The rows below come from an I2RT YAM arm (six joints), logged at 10 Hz.
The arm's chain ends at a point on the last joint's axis. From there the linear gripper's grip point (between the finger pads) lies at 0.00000 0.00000 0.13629 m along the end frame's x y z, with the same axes.
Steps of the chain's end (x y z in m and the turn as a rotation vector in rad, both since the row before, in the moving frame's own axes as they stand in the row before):
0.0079, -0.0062, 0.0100, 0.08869, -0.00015, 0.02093
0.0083, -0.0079, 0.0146, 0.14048, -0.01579, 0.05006
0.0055, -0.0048, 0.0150, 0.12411, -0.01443, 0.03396
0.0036, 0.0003, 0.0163, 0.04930, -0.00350, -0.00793
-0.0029, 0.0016, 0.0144, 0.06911, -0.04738, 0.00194
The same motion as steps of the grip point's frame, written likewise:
0.0080, -0.0183, 0.0095, 0.08869, -0.00015, 0.02093
0.0066, -0.0270, 0.0132, 0.14048, -0.01579, 0.05006
0.0038, -0.0217, 0.0139, 0.12411, -0.01443, 0.03396
0.0031, -0.0064, 0.0161, 0.04930, -0.00350, -0.00793
-0.0093, -0.0078, 0.0139, 0.06911, -0.04738, 0.00194

